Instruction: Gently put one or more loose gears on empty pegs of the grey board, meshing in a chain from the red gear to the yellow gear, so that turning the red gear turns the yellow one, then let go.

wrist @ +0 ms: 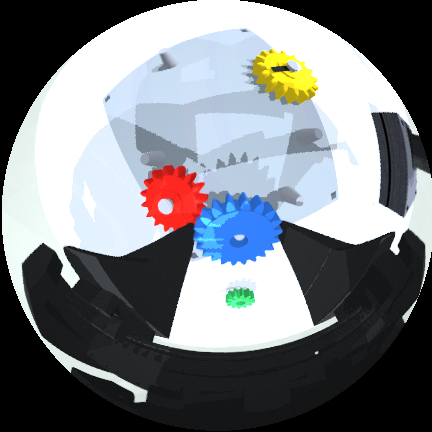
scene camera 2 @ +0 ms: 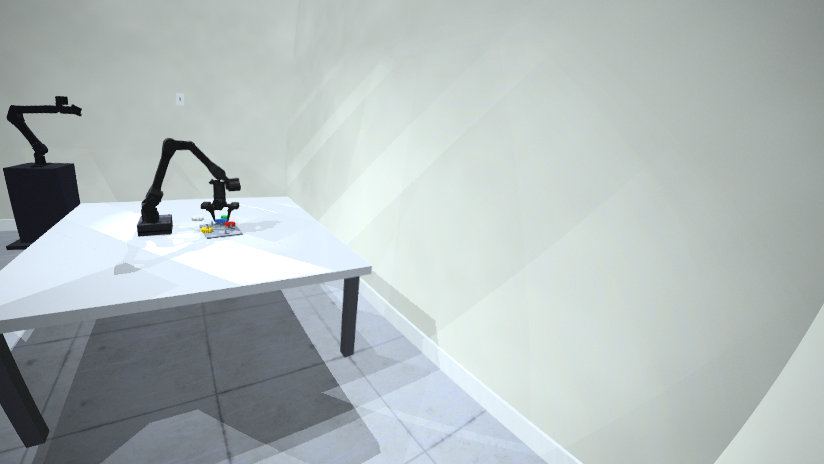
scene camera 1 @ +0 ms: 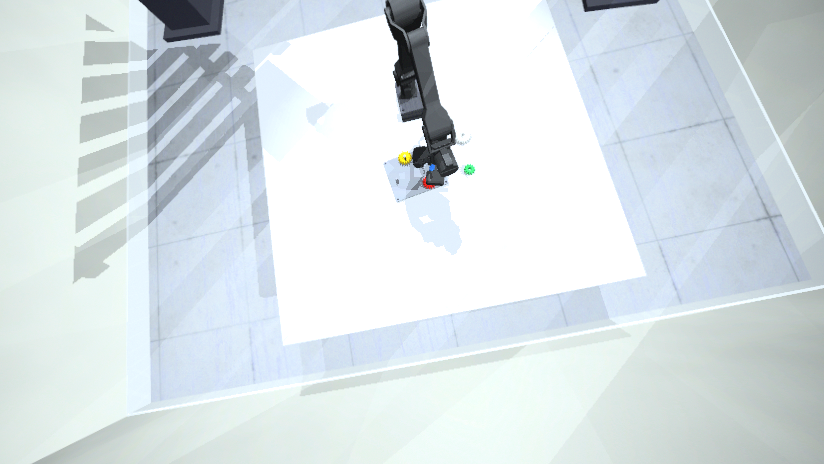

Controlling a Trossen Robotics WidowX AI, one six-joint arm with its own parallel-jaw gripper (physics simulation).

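Where they show: gripper, fingertip midpoint: (wrist: 236, 227) (scene camera 2: 221, 221) (scene camera 1: 436, 169); arm's base, origin of the base link: (scene camera 2: 150, 221) (scene camera 1: 408, 90).
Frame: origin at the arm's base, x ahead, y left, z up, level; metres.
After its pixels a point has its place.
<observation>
My gripper (wrist: 236, 227) @[z -0.035, x 0.315, y 0.086 m] (scene camera 2: 221, 219) @[z -0.035, x 0.315, y 0.086 m] is shut on the blue gear (wrist: 238, 227) @[z -0.023, x 0.314, y 0.080 m] (scene camera 1: 432, 167) @[z -0.022, x 0.311, y 0.071 m] (scene camera 2: 220, 221) @[z -0.027, x 0.312, y 0.061 m], held above the board's edge beside the red gear. In the wrist view its bore shows no peg through it. The red gear (wrist: 175, 197) @[z -0.031, x 0.353, y 0.054 m] (scene camera 1: 427, 183) (scene camera 2: 230, 223) sits on a peg; its teeth and the blue gear's overlap in the wrist view, and contact is unclear. The yellow gear (wrist: 285, 76) @[z -0.033, x 0.261, y -0.023 m] (scene camera 1: 404, 157) (scene camera 2: 207, 229) @[z -0.033, x 0.259, y -0.047 m] sits on a peg at another corner. The grey board (wrist: 220, 75) @[z -0.048, x 0.305, y -0.035 m] (scene camera 1: 404, 193) @[z -0.048, x 0.395, y -0.041 m] (scene camera 2: 222, 234) @[z -0.048, x 0.329, y -0.083 m] has several bare pegs. The green gear (wrist: 240, 298) @[z -0.039, x 0.320, y 0.198 m] (scene camera 1: 469, 169) @[z -0.052, x 0.315, y 0.212 m] (scene camera 2: 224, 217) @[z -0.046, x 0.323, y 0.197 m] lies loose on the table.
A white gear (scene camera 1: 463, 138) @[z -0.041, x 0.196, y 0.198 m] (scene camera 2: 197, 218) @[z -0.041, x 0.185, y 0.169 m] lies on the table (scene camera 1: 345, 259) @[z -0.056, x 0.632, y -0.279 m] (scene camera 2: 259, 253) @[z -0.056, x 0.491, y -0.320 m] near the arm. The arm's base (scene camera 1: 409, 108) @[z 0.001, x 0.077, y -0.001 m] (scene camera 2: 155, 225) @[z -0.008, x 0.031, y -0.044 m] stands behind the board. A second arm (scene camera 2: 23, 123) stands on a dark pedestal (scene camera 2: 43, 201) beyond the table.
</observation>
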